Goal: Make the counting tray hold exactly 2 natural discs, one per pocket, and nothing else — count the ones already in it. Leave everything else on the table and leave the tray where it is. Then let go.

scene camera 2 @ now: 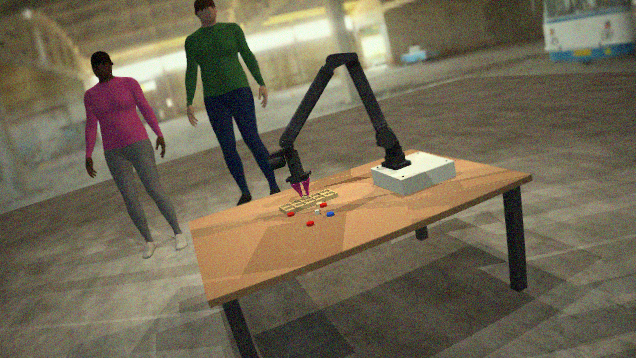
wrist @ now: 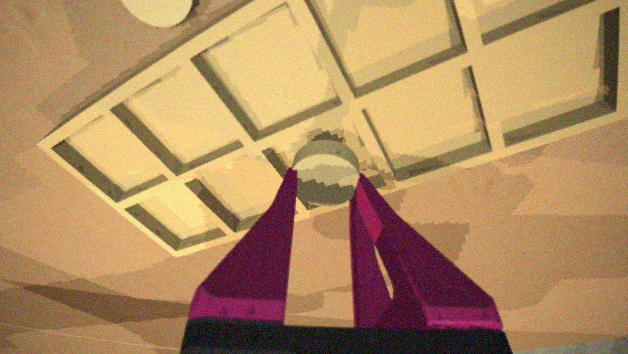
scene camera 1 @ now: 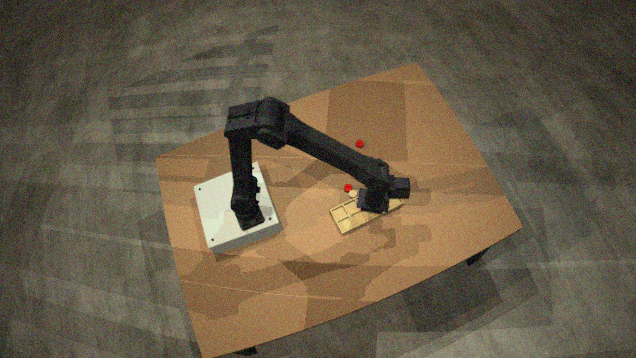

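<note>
The gripper [scene camera 2: 304, 195] [wrist: 326, 172] is shut on a pale natural disc [wrist: 326, 187], held over the middle pocket of one long row of the counting tray [scene camera 1: 345, 225] [scene camera 2: 327, 194] [wrist: 350, 95]. The disc is low over the tray; I cannot tell whether it touches. The arm hides it in scene camera 1. The tray is light wood with two rows of pockets. The pockets that show uncovered in the wrist view hold no disc; the upper right pockets are partly cut off. Another natural disc [scene camera 1: 353, 193] [wrist: 162, 10] lies on the table beside the tray's long side.
A red disc [scene camera 1: 348, 188] [scene camera 2: 323, 205] lies by the loose natural disc. Another red disc [scene camera 1: 359, 144] [scene camera 2: 310, 223] lies farther off, and a third red disc [scene camera 2: 291, 214] near the tray's end. A white cube [scene camera 2: 317, 212] and a blue disc [scene camera 2: 330, 214] lie between them.
</note>
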